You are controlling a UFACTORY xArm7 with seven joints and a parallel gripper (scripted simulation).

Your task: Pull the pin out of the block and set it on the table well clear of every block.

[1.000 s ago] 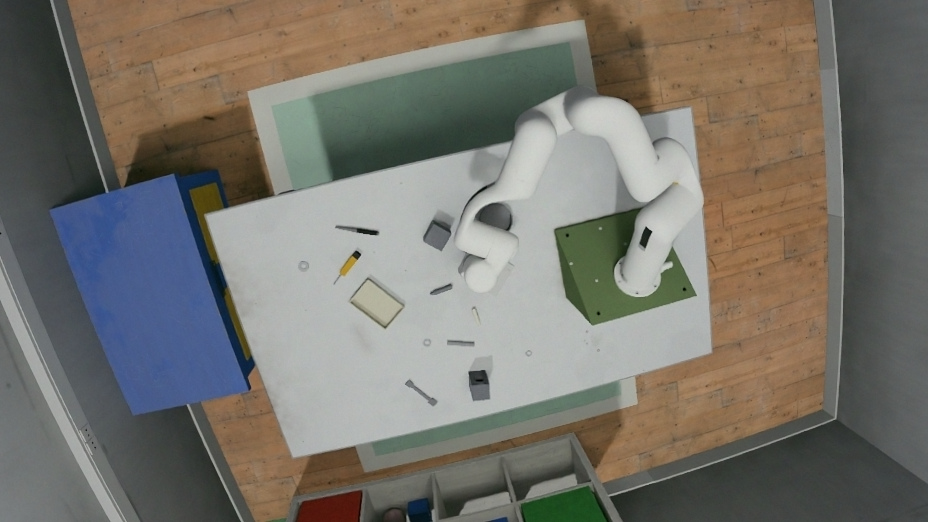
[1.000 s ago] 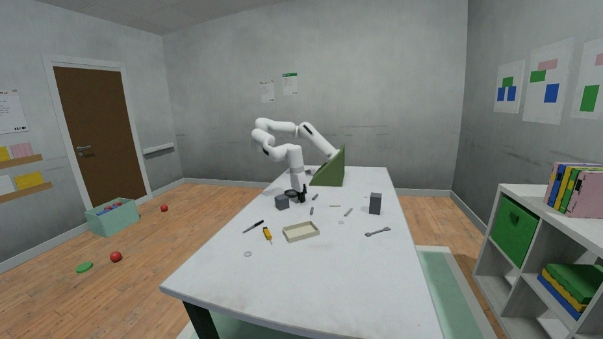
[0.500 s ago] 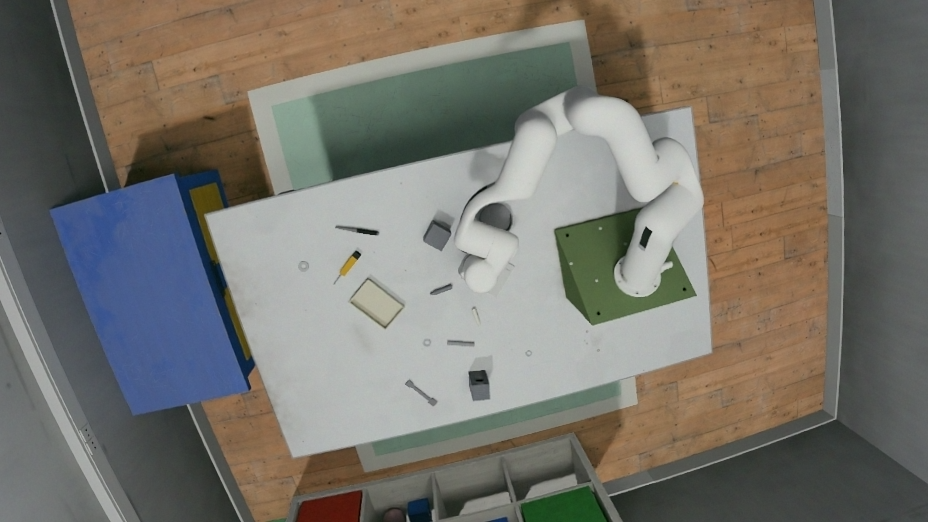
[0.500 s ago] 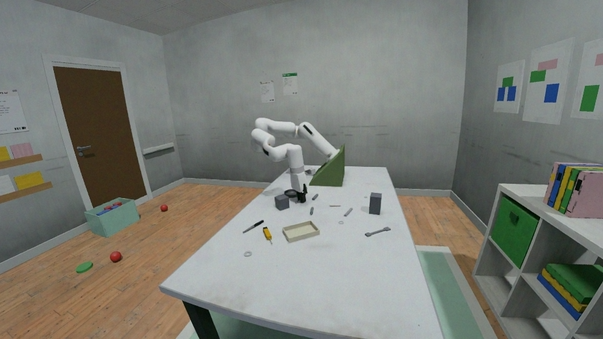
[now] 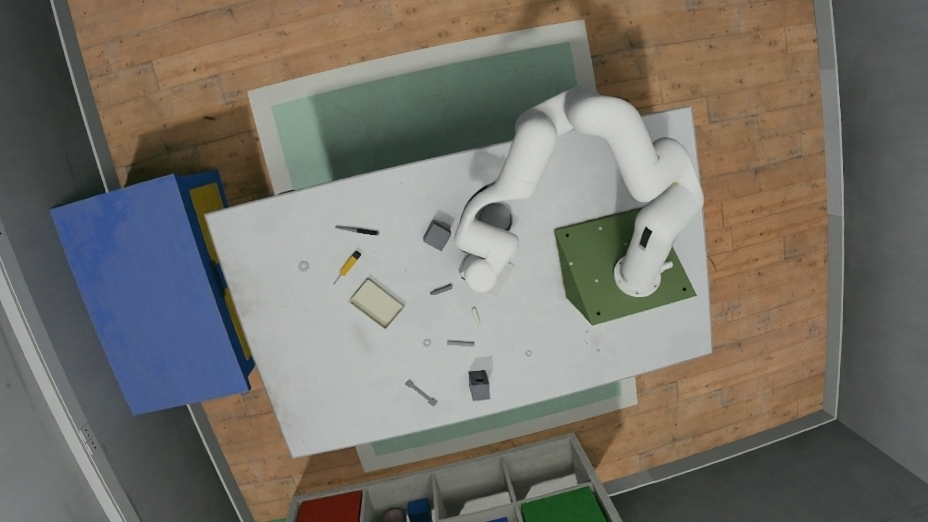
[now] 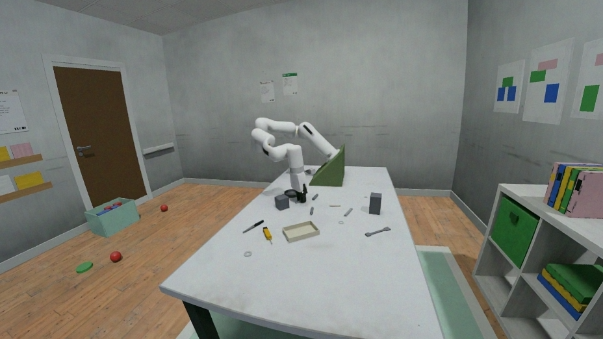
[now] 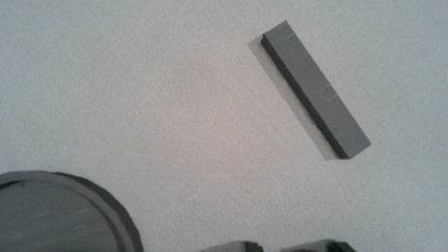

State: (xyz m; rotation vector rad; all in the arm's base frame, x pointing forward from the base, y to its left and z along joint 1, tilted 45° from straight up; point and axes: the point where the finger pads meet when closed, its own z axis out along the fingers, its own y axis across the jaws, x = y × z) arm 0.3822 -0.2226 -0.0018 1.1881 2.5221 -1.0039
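My hand is 10 mm short of the light grey pin, 10 mm to the left of it and 20 mm above it. Round my hand: cream peg 50 mm ahead, 190 mm to the left, 20 mm below; then grey bar 50 mm behind, 70 mm to the left, 20 mm below; then round dish 80 mm behind, 70 mm to the right, 10 mm below.
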